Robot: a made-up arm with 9 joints. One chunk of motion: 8 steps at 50 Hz.
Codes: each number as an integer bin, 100 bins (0 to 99) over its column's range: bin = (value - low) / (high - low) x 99, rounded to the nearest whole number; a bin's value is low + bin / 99 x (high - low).
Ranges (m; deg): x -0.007..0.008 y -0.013..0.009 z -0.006..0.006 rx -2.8..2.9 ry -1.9..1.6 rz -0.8..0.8
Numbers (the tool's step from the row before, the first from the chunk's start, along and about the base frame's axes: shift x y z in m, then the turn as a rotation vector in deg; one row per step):
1: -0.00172 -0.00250 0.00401 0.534 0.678 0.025
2: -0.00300 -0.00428 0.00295 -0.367 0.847 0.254
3: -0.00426 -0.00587 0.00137 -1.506 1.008 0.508
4: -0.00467 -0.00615 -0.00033 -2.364 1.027 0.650
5: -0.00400 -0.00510 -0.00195 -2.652 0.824 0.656
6: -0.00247 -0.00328 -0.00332 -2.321 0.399 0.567
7: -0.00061 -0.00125 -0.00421 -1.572 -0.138 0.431
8: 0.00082 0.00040 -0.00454 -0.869 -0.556 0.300
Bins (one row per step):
1: 35 47 83 58 73 51
2: 26 39 74 42 78 65
3: 18 32 61 22 82 81
4: 15 31 47 8 83 90
5: 20 36 33 3 77 90
6: 30 44 22 8 65 85
7: 42 53 15 21 50 76
8: 52 60 12 34 38 68

